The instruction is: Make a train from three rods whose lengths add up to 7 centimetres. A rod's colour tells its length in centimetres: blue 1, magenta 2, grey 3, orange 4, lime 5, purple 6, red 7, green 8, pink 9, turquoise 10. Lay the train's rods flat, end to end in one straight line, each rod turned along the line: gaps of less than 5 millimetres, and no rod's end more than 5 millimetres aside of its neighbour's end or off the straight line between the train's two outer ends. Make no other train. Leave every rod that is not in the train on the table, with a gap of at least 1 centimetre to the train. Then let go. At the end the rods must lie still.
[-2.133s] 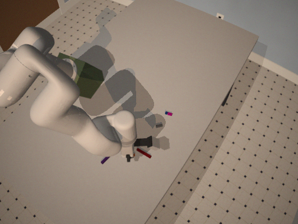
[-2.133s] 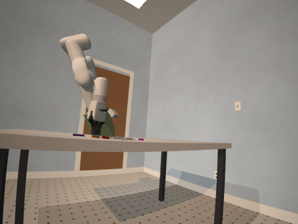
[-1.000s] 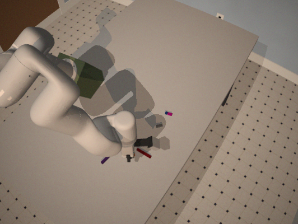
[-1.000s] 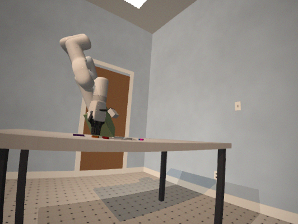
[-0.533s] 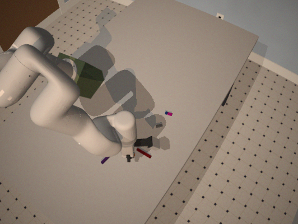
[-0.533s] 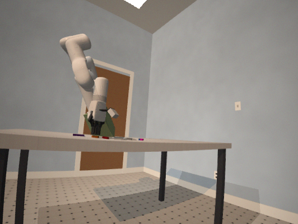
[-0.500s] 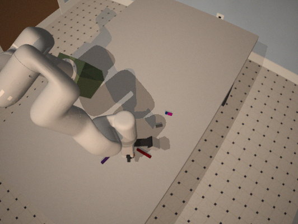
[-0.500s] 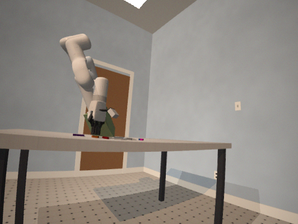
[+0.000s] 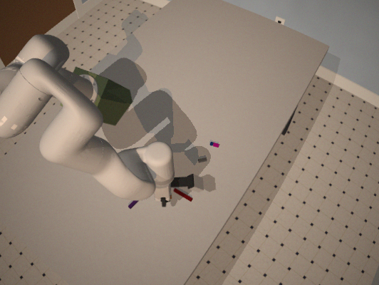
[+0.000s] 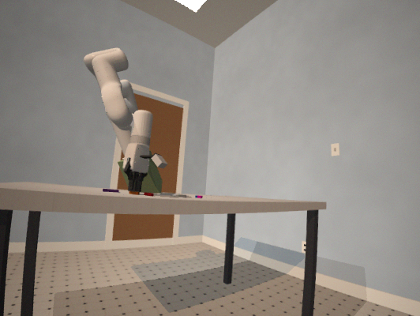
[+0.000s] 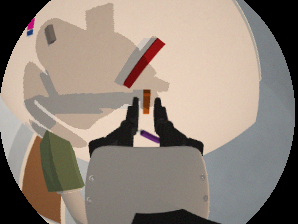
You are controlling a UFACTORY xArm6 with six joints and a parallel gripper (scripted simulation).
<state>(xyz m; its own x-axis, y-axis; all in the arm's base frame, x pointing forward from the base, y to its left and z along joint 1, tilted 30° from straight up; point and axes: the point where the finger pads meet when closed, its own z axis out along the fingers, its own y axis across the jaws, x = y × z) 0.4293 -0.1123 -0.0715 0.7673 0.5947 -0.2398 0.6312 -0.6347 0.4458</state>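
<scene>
The orange rod lies 3 cm below my hand. Also, from my hand: red rod (4 cm ahead, 4 cm to the left, 3 cm below); purple rod (7 cm behind, 8 cm to the right, 3 cm below); grey rod (1 cm ahead, 19 cm to the left, 3 cm below).
</scene>
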